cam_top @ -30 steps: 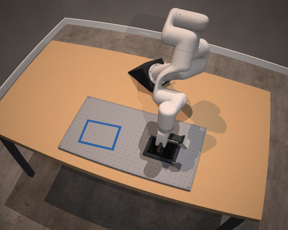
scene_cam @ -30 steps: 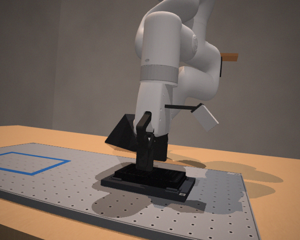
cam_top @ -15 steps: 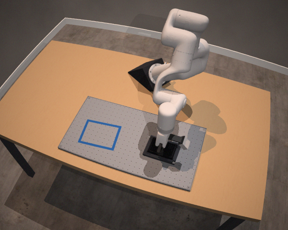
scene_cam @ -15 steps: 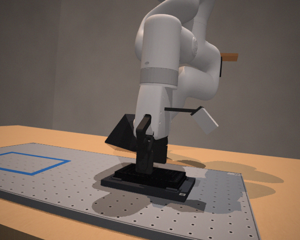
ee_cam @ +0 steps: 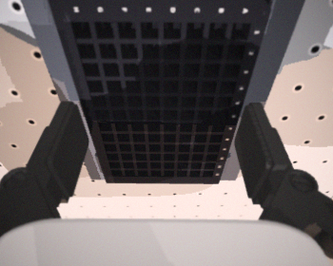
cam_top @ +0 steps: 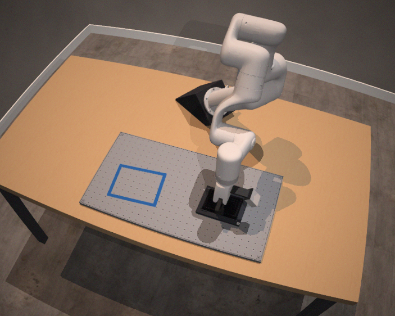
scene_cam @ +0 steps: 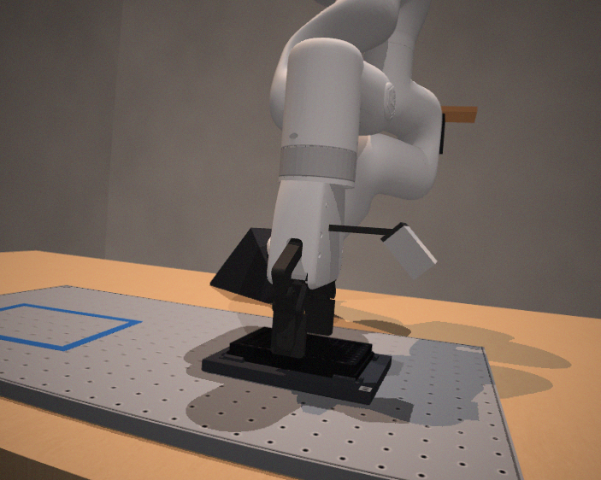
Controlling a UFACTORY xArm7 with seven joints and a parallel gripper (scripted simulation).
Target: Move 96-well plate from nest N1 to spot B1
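Right now the black 96-well plate is 20 mm below my hand. Round my hand: dark plate nest (30 mm below); then white label (90 mm to the left, 30 mm ahead, 20 mm below).
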